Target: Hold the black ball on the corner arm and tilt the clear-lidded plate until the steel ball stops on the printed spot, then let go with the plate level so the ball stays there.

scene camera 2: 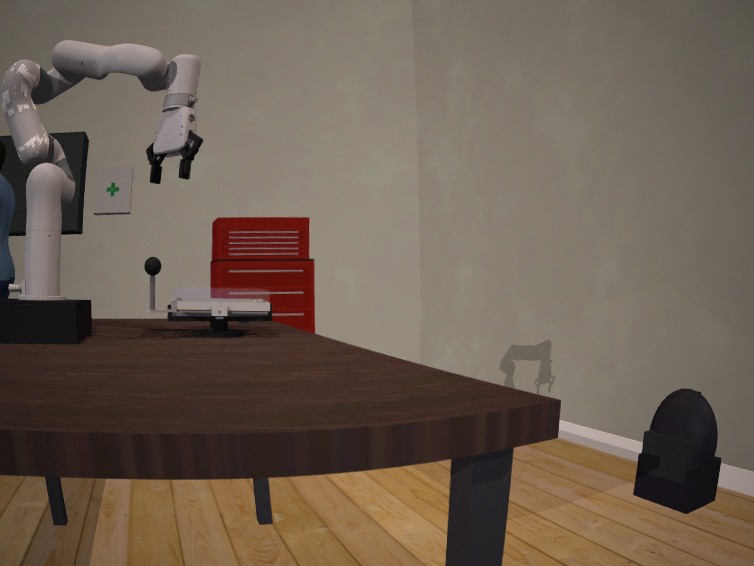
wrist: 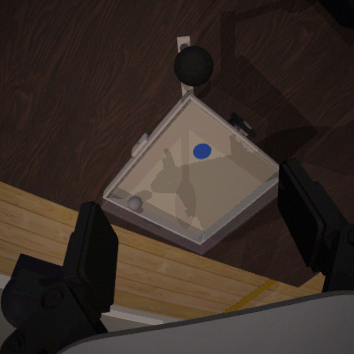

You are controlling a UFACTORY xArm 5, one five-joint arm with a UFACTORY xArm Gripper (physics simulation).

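Note:
My gripper [scene camera 2: 170, 179] [wrist: 191, 201] is open and empty, high above the plate and clear of the black ball. The black ball [scene camera 2: 152, 266] [wrist: 193, 66] stands on its upright post over the corner arm [wrist: 184, 41]. The clear-lidded plate [scene camera 2: 243, 306] [wrist: 220, 192] looks about level in the scene view, on its dark stand. The printed blue spot [wrist: 202, 151] shows on the plate's floor. The steel ball [wrist: 134, 203] lies in the plate's left corner in the wrist view, well apart from the spot. The steel ball cannot be made out in the scene view.
The plate's stand [scene camera 2: 219, 325] is on the dark wooden table [scene camera 2: 274, 389]. The arm's black base block [scene camera 2: 45, 321] stands left of it in the scene view. A red tool cabinet [scene camera 2: 261, 274] is behind. A dark rounded object [scene camera 2: 683, 426] stands on the floor at right.

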